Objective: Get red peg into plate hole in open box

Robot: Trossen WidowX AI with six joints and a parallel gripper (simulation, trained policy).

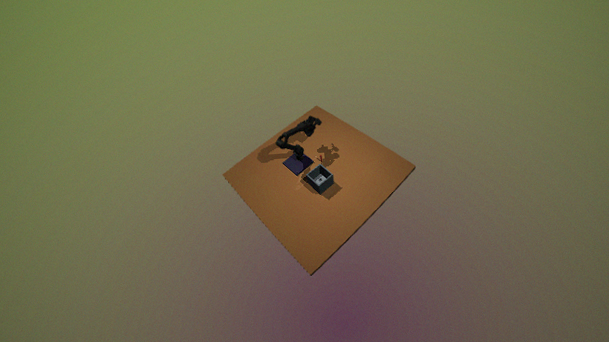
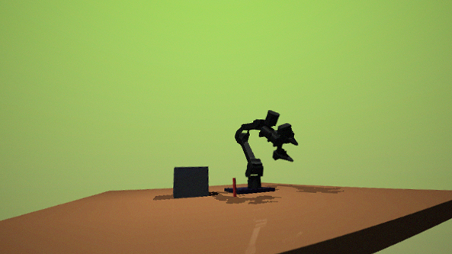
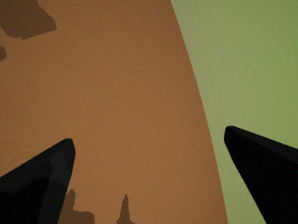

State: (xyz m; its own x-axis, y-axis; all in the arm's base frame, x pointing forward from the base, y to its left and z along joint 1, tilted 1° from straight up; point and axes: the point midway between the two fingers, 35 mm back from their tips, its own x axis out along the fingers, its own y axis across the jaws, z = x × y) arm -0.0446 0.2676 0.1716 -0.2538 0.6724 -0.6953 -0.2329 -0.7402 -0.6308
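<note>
The red peg lies 220 mm ahead of my gripper tip, 160 mm to the right of it and 130 mm below it. Round my gripper tip: pale plate 400 mm ahead, 330 mm to the right, 120 mm below.
</note>
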